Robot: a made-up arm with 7 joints.
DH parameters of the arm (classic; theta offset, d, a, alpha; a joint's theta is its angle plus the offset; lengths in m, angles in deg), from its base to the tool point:
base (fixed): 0 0 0 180
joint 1: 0 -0.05 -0.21 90
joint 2: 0 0.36 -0.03 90
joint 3: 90 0.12 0.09 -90
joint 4: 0 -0.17 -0.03 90
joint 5: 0 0.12 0.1 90
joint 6: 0 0.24 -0.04 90
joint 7: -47.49 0 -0.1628 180
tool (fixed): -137.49 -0.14 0 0
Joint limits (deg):
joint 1: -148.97..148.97
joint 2: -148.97..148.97
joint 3: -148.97..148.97
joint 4: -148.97..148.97
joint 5: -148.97..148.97
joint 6: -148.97..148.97
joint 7: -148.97..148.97
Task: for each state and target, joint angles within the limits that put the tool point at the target. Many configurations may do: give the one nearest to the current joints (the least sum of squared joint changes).
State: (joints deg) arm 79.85 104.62 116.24 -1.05 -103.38 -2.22 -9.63
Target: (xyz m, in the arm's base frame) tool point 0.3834 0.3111 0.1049
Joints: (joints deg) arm 96.10 129.59 110.45 -49.79 -120.91 10.86 9.18
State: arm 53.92 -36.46 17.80 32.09 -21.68 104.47 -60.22
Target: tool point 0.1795 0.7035 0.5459
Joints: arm 10.32 -40.83 14.58 32.48 -19.95 97.18 -56.95
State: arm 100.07 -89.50 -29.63 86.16 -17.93 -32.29 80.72
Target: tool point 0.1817 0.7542 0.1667
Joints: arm 72.47 -113.83 -26.51 81.01 -26.50 -37.97 69.80
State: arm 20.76 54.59 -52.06 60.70 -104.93 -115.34 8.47
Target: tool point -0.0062 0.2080 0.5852
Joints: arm 6.44 27.48 -56.39 25.07 -103.84 -108.86 -2.32
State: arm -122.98 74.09 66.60 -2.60 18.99 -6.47 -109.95
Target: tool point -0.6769 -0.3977 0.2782
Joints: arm -113.30 86.93 63.71 -9.47 29.87 -10.29 -128.49
